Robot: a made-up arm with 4 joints.
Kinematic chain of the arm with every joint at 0, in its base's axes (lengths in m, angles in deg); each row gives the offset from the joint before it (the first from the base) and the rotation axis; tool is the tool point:
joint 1: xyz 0 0 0.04 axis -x
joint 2: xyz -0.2 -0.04 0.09 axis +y
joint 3: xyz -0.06 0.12 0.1 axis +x
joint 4: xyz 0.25 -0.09 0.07 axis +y
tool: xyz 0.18 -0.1 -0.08
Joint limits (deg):
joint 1: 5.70..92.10
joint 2: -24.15..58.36
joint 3: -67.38..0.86
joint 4: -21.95..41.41
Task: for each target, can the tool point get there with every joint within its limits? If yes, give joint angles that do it. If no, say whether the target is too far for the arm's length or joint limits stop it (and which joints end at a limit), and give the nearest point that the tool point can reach.
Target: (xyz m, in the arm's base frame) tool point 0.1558 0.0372 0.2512
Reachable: yes | joints 40.57 14.05 -44.27 23.88
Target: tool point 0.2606 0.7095 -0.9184
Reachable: no: too far | nearest point 0.0817 0.4874 -0.0431 | short by 0.921 m
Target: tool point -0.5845 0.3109 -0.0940
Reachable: no: joint limits stop it (at a limit: joint 1, joint 2, joint 3, joint 4) | nearest point -0.0472 0.4175 0.1185 | short by 0.588 m
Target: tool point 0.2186 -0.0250 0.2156
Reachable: yes | joints 19.00 19.11 -32.79 -2.51
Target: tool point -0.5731 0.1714 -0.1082
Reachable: no: joint limits stop it (at a limit: joint 1, joint 2, joint 3, joint 4) | nearest point -0.0674 -0.1225 -0.0964 | short by 0.585 m
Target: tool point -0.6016 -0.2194 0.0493
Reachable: no: joint limits stop it (at a limit: joint 2, joint 3, joint 4) | nearest point -0.0674 -0.1832 0.0478 | short by 0.535 m
